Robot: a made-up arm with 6 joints. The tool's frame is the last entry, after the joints. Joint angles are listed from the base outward.
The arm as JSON. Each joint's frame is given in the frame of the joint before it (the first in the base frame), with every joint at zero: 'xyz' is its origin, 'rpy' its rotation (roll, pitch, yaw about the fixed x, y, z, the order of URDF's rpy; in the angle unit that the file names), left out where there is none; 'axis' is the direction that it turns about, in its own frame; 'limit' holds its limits. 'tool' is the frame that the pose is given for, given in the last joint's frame.
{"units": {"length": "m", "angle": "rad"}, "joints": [
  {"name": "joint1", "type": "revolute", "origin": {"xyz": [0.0, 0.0, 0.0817]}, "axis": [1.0, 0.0, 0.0], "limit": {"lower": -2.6, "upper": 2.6}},
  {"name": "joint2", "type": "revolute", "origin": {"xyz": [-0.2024, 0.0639, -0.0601]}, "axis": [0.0, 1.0, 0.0], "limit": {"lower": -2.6, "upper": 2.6}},
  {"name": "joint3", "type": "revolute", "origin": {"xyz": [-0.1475, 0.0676, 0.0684]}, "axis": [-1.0, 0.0, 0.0], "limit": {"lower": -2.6, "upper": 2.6}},
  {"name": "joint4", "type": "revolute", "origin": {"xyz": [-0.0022, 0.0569, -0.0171]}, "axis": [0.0, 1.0, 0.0], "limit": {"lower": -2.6, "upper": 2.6}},
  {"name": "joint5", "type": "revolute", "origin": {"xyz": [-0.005, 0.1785, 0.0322]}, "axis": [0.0, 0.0, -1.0], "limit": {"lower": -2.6, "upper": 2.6}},
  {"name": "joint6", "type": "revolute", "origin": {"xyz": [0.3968, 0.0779, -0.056]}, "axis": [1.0, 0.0, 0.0], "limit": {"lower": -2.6, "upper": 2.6}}
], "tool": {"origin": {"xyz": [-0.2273, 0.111, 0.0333]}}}
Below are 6 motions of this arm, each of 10 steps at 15 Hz.
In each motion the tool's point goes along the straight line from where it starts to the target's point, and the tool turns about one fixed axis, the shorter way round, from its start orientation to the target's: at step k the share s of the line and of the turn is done. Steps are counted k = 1, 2, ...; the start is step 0. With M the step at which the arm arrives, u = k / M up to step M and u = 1 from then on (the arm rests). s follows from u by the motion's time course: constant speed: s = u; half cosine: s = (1 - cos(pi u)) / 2; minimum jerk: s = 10 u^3 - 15 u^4 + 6 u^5.
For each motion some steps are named. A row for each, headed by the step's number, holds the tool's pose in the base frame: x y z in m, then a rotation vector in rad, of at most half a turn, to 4 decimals.
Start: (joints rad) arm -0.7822 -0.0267 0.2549 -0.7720 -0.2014 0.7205
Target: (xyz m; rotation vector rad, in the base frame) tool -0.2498 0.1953 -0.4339 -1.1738 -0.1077 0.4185
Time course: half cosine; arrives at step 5
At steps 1, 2, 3, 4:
1: -0.3051 0.3938 -0.3045 -0.4594 -0.3448 0.7080
2: -0.2899 0.3389 -0.3403 -0.6609 -0.2832 0.6357
3: -0.2709 0.2711 -0.3845 -0.9059 -0.2029 0.5383
4: -0.2556 0.2163 -0.4202 -1.1004 -0.1346 0.4528

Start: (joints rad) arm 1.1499 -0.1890 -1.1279 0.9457 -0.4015 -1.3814
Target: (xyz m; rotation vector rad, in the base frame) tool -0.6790 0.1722 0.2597 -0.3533 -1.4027 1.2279
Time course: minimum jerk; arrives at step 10
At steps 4, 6, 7, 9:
4: -0.5321 0.0149 0.5060 0.5398 -0.9997 0.9199
6: -0.6107 0.0990 0.3742 0.0785 -1.2332 1.1015
7: -0.6439 0.1346 0.3185 -0.1280 -1.3198 1.1669
9: -0.6772 0.1702 0.2628 -0.3413 -1.3986 1.2249

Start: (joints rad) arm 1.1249 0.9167 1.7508 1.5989 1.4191 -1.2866
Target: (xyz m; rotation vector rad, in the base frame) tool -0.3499 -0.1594 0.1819 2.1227 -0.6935 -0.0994
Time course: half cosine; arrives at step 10
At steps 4, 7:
4: -0.3568 -0.1684 0.1304 2.5684 -0.8231 0.1887
7: -0.3521 -0.1622 0.1657 2.2655 -0.7354 -0.0151

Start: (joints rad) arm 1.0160 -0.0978 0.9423 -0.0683 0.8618 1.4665
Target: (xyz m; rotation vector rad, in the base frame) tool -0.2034 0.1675 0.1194 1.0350 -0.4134 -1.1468
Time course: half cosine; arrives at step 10
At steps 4, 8, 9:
4: -0.2081 0.1887 0.2315 1.3239 -0.6485 -0.8735
8: -0.2041 0.1706 0.1358 1.0788 -0.4482 -1.1095
9: -0.2036 0.1683 0.1236 1.0463 -0.4223 -1.1373

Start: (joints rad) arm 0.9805 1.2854 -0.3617 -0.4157 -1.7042 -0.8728
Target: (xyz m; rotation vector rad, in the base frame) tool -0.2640 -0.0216 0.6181 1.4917 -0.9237 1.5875
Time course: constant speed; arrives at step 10
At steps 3, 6, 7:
3: -0.2552 0.0706 0.6545 1.1190 -0.8436 1.2612
6: -0.2590 0.0311 0.6389 1.2774 -0.8809 1.4014
7: -0.2602 0.0179 0.6337 1.3307 -0.8924 1.4480

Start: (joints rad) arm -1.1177 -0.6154 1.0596 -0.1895 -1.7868 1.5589
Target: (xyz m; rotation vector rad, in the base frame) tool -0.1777 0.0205 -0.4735 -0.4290 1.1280 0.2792
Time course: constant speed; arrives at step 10
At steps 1, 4, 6, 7, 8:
1: -0.2560 -0.1816 -0.4324 -0.9116 1.2759 -0.0532
4: -0.2299 -0.1143 -0.4461 -0.7508 1.2331 0.0613
6: -0.2125 -0.0693 -0.4552 -0.6435 1.2009 0.1356
7: -0.2038 -0.0469 -0.4598 -0.5899 1.1837 0.1721
8: -0.1951 -0.0244 -0.4644 -0.5362 1.1658 0.2082

